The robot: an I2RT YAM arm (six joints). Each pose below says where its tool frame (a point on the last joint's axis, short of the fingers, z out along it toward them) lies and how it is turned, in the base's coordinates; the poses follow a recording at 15 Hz.
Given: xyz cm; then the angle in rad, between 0 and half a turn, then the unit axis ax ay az.
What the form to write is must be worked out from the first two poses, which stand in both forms.
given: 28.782 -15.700 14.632 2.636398 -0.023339 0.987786 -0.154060
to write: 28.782 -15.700 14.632 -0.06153 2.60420 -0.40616
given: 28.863 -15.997 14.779 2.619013 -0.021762 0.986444 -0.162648
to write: 28.863 -15.997 14.779 -0.05699 2.58351 -0.42598
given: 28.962 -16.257 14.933 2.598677 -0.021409 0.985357 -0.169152
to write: 28.962 -16.257 14.933 -0.05564 2.56063 -0.43957
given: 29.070 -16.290 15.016 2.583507 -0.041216 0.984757 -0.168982
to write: 29.070 -16.290 15.016 -0.10648 2.54413 -0.43657
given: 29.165 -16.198 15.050 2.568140 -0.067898 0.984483 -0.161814
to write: 29.165 -16.198 15.050 -0.17437 2.52829 -0.41556
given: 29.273 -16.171 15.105 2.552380 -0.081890 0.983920 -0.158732
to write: 29.273 -16.171 15.105 -0.20901 2.51134 -0.40514
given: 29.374 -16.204 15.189 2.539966 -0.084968 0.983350 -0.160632
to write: 29.374 -16.204 15.189 -0.21582 2.49768 -0.40800
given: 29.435 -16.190 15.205 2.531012 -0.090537 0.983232 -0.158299
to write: 29.435 -16.190 15.205 -0.22915 2.48857 -0.40066
